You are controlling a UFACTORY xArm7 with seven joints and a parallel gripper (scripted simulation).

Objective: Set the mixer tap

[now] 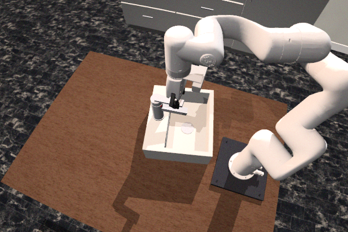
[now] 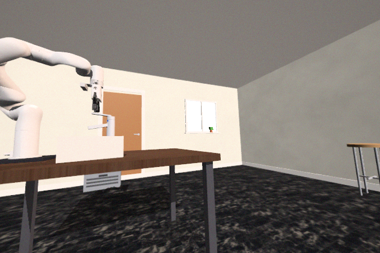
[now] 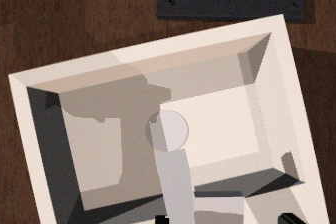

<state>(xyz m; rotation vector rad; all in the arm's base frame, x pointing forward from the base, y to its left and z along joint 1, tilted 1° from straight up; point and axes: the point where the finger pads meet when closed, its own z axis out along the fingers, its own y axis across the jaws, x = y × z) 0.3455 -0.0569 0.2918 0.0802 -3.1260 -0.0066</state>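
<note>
The lever lies 40 mm below my hand and 30 mm ahead of it. Also, from my hand: white sink (280 mm below, 30 mm to the right, 30 mm behind); then mixer tap (80 mm below, 60 mm ahead).
</note>
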